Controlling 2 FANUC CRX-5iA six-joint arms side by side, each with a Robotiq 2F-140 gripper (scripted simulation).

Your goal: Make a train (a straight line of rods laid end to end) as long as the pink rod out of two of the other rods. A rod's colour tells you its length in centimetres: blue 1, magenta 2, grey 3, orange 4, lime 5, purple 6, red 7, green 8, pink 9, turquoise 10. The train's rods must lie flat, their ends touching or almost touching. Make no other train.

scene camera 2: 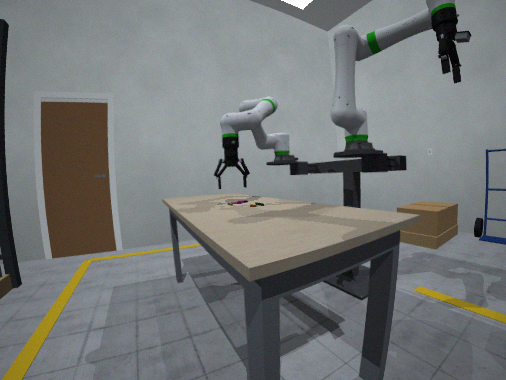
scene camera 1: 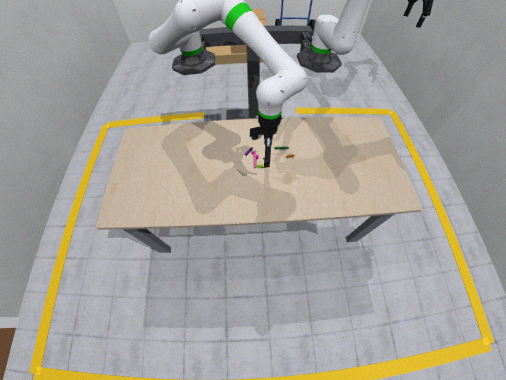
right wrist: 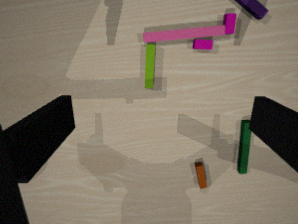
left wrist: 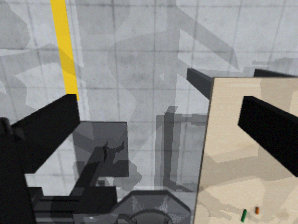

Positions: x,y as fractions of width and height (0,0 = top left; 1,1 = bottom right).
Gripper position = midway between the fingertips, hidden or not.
I see my left gripper (scene camera 2: 0.89,0.20), my right gripper (right wrist: 0.55,0.50) and a pink rod (right wrist: 0.72,0.14).
My left gripper shows as well in the left wrist view (left wrist: 0.54,0.49). The left wrist view misses the pink rod: it is out of frame.
